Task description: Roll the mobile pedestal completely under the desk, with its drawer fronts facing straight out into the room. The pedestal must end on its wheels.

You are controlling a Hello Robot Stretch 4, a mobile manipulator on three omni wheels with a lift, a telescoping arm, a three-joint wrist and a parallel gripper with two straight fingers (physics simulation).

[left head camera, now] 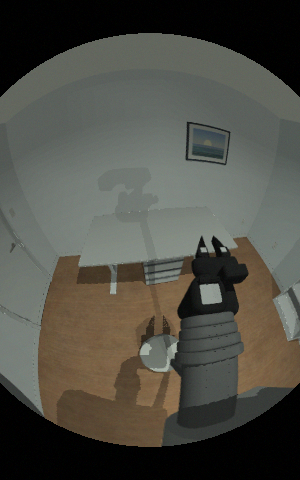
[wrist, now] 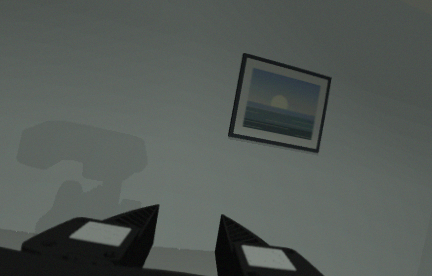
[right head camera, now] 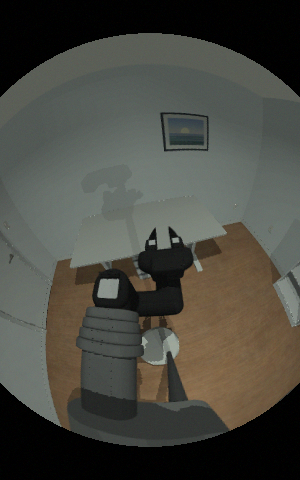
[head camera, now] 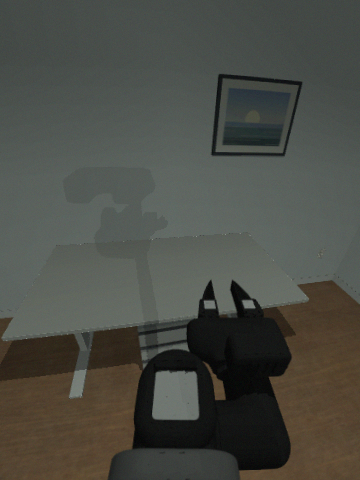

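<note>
The pale desk (head camera: 100,290) (left head camera: 110,245) (right head camera: 100,240) (wrist: 182,260) stands against the back wall. The light pedestal (head camera: 170,337) (left head camera: 165,270) shows below its front edge, between the legs, with dark lines between stacked drawer fronts facing roughly toward me. It looks upright; its wheels cannot be made out, and my wrist hides part of it in the head view. How far it sits under the top is unclear. My gripper (head camera: 221,281) (left head camera: 207,237) (right head camera: 162,228) (wrist: 187,228) is open and empty, raised in front of the pedestal and appearing over the desk's right part.
A desk leg (head camera: 82,367) (left head camera: 113,280) stands left of the pedestal, and another leg (right head camera: 198,261) stands to the right. A round pale object (left head camera: 159,352) (right head camera: 152,347) is below my arm. A framed picture (head camera: 257,115) (wrist: 280,102) hangs on the wall. White furniture (left head camera: 289,312) is at the right edge.
</note>
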